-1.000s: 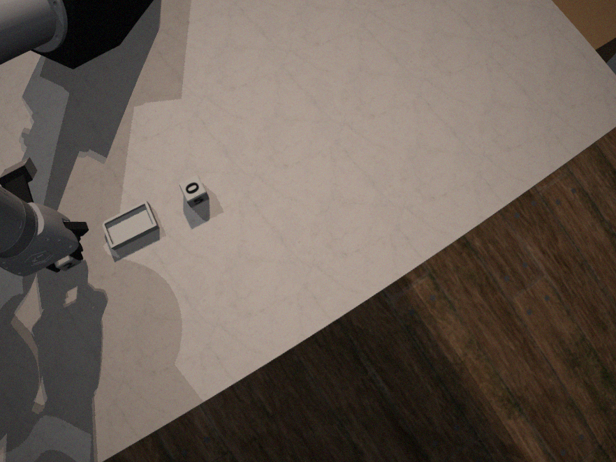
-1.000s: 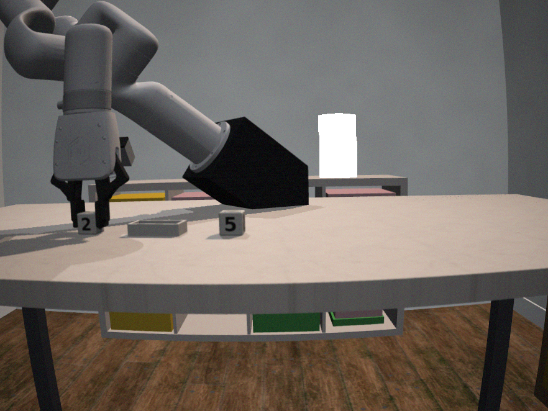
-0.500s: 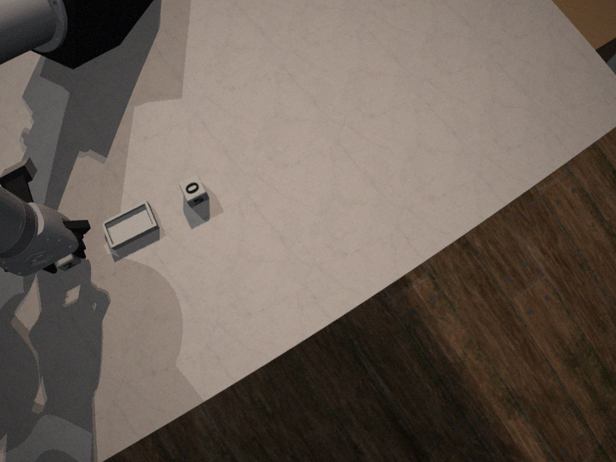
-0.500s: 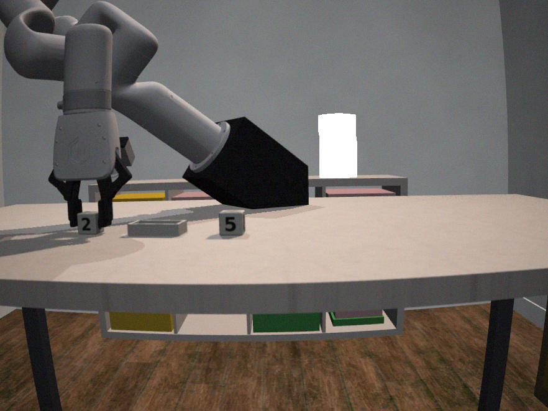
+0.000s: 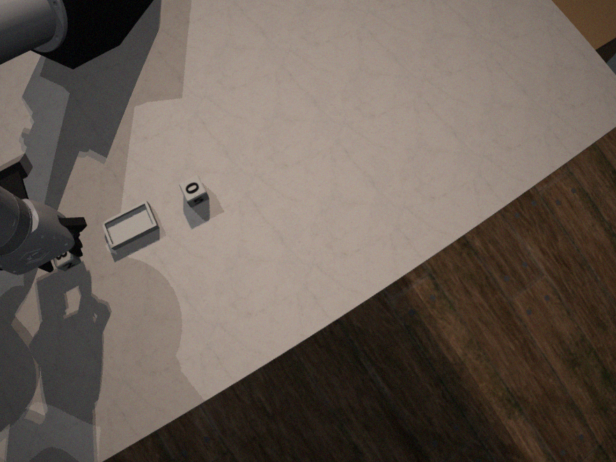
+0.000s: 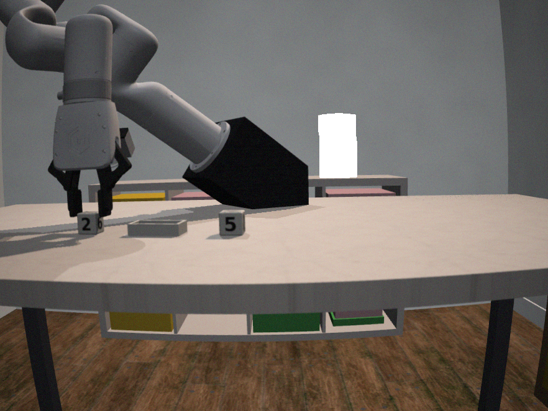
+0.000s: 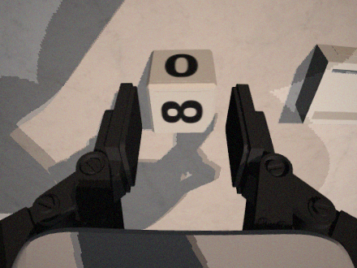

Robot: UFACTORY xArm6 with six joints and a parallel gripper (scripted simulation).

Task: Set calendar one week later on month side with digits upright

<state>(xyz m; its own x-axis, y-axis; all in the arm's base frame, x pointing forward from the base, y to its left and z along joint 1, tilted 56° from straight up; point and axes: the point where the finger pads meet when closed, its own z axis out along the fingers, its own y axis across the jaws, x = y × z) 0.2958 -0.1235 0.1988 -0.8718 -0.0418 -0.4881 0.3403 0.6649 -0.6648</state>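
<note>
Now: hand 3 cm above the white cube. From my hand the other things lie so: grey tray 10 cm to the left, 4 cm below, 4 cm ahead.
</note>
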